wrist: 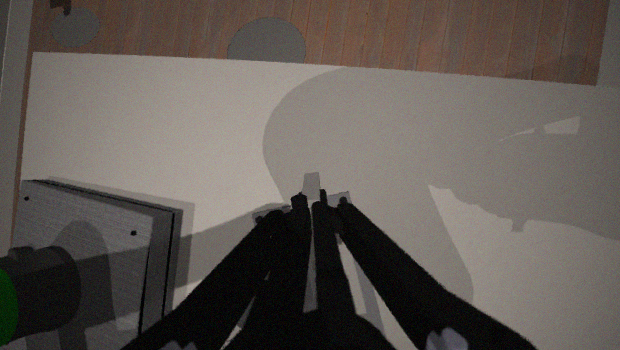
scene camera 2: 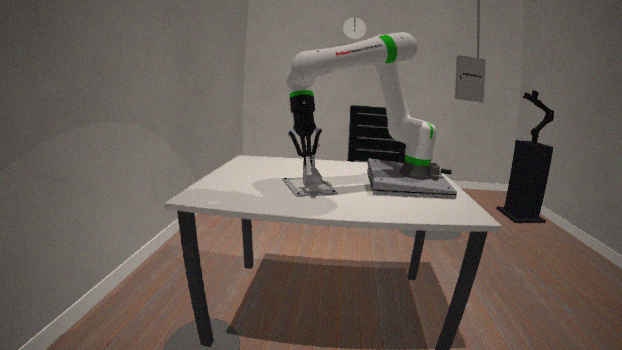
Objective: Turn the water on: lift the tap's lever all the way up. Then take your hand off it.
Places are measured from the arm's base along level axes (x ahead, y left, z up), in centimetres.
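Where they show: gripper, fingertip midpoint: (wrist: 313, 183) (scene camera 2: 309, 174); arm's base, link origin: (wrist: 55, 285) (scene camera 2: 415, 174).
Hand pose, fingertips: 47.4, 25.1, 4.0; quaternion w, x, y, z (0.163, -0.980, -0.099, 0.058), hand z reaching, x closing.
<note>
Each offset is from my fingertips to the top centre of the thing, as dx, dy, dz. "spot": to the spot under its first point. Level surfaces: height alone.
The grey tap {spot: -1.9, -3.7, -2.7} (scene camera 2: 314, 179) stands on its flat base plate {spot: +7.1, -10.6, -8.4} (scene camera 2: 292, 187) (wrist: 344, 196) on the table. Its lever is too small and too much overlapped by the fingers for its angle to be told. My gripper (scene camera 2: 306, 156) (wrist: 313, 183) is shut with nothing between its fingers. It points down at the tap's upper part in the scene view, its tips very close to it; whether they touch cannot be told. In the wrist view the dark fingers cover the tap's body and most of the plate, whose two far corners show beside the fingertips.
The arm's grey mounting plate (scene camera 2: 412, 191) (wrist: 115, 210) lies on the white table {dz -9.2} (scene camera 2: 225, 200) (wrist: 150, 110), to the right of the tap in the scene view. A black slatted panel (scene camera 2: 367, 132) stands behind the table. A black pedestal (scene camera 2: 530, 175) with a small dark arm stands at the right.
</note>
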